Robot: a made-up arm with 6 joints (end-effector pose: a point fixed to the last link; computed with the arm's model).
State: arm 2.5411 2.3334 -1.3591 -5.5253 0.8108 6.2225
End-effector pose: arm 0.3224 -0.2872 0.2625 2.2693 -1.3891 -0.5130
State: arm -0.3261 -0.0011 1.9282 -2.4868 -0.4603 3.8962
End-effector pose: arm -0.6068 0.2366 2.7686 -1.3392 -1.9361 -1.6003
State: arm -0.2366 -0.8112 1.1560 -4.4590 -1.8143 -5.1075
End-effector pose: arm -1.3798 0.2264 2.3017 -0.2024 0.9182 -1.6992
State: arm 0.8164 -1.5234 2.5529 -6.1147 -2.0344 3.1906
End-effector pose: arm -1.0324 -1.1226 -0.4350 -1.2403 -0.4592 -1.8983
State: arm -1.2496 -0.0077 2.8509 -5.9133 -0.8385 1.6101
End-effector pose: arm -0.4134 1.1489 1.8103 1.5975 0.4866 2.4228
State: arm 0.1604 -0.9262 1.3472 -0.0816 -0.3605 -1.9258
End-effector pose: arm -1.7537 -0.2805 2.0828 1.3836 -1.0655 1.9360
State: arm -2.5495 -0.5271 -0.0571 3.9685 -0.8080 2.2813
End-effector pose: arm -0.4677 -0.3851 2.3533 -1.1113 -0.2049 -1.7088
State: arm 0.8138 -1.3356 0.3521 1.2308 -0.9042 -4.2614
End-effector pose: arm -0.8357 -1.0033 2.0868 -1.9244 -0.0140 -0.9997
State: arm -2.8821 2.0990 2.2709 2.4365 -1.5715 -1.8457
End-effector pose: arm -2.1154 -0.4878 0.5916 1.0890 -0.2296 1.7112
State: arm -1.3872 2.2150 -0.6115 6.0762 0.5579 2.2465
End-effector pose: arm -0.0537 0.2238 -0.7752 0.0295 1.4170 1.1063
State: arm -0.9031 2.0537 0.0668 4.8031 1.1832 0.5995
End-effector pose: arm 0.3898 -0.6582 -1.1986 0.0481 1.3523 -2.0453
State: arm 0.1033 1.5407 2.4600 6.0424 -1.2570 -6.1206
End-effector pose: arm 1.7839 0.2100 1.7107 -0.0646 0.3153 0.3432
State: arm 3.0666 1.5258 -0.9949 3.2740 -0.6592 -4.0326
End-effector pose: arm -0.2597 0.0106 -0.4205 -1.9606 0.7570 1.3931
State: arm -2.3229 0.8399 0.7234 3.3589 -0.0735 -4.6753
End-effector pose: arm -1.5383 -1.6468 1.3801 0.6986 -1.4605 -1.9255
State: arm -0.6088 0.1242 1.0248 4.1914 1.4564 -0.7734
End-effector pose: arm 0.6406 -0.5621 2.7213 -1.8707 2.1544 0.0066
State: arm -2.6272 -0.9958 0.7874 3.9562 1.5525 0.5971
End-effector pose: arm 1.0257 0.6716 2.3162 -0.5191 -2.9266 -0.6960
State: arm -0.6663 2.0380 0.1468 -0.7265 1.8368 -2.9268
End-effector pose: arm 0.7253 -0.6600 -1.1592 2.1521 -1.7528 -0.3535
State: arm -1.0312 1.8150 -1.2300 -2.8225 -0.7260 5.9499
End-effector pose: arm -0.0654 0.1537 -0.1392 -0.7830 0.4468 1.7552
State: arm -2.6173 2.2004 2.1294 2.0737 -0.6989 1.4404
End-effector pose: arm -2.0138 -1.0929 0.1512 -0.1987 -2.8576 -0.4676
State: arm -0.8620 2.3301 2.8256 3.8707 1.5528 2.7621
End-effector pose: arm 1.1613 -1.4670 0.5943 0.3311 0.8864 -1.6254
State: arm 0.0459 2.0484 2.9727 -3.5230 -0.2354 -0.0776
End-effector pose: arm 1.6161 0.0647 1.3335 -2.2421 -0.2858 -1.4643
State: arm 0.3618 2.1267 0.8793 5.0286 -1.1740 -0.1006
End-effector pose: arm 1.4773 0.6622 -1.1275 1.2296 2.3036 -0.0343
